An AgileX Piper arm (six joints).
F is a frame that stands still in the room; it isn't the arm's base.
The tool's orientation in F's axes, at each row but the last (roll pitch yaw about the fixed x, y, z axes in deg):
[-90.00 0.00 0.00]
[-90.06 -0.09 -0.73]
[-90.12 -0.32 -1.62]
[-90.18 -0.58 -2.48]
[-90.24 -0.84 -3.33]
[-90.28 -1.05 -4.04]
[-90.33 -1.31 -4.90]
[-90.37 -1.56 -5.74]
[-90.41 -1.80 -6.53]
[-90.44 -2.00 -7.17]
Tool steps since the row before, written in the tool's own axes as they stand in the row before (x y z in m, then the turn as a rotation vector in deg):
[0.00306 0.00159 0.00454 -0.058 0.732 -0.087]
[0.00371 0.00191 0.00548 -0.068 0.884 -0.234]
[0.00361 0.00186 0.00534 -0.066 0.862 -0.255]
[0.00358 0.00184 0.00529 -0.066 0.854 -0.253]
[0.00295 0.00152 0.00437 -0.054 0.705 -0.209]
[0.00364 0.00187 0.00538 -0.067 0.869 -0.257]
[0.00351 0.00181 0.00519 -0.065 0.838 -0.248]
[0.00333 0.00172 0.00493 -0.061 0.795 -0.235]
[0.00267 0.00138 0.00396 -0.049 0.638 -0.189]
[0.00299 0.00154 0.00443 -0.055 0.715 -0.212]
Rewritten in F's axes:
[0.00306 0.00454 -0.00159 -0.058 -0.087 -0.732]
[0.00378 0.00543 -0.00191 -0.070 -0.234 -0.884]
[0.00377 0.00523 -0.00185 -0.068 -0.255 -0.862]
[0.00382 0.00512 -0.00182 -0.068 -0.253 -0.854]
[0.00322 0.00418 -0.00149 -0.056 -0.209 -0.705]
[0.00404 0.00510 -0.00183 -0.069 -0.257 -0.869]
[0.00398 0.00486 -0.00176 -0.067 -0.248 -0.838]
[0.00385 0.00456 -0.00166 -0.063 -0.235 -0.795]
[0.00314 0.00362 -0.00132 -0.051 -0.189 -0.638]
[0.00357 0.00400 -0.00147 -0.057 -0.212 -0.715]

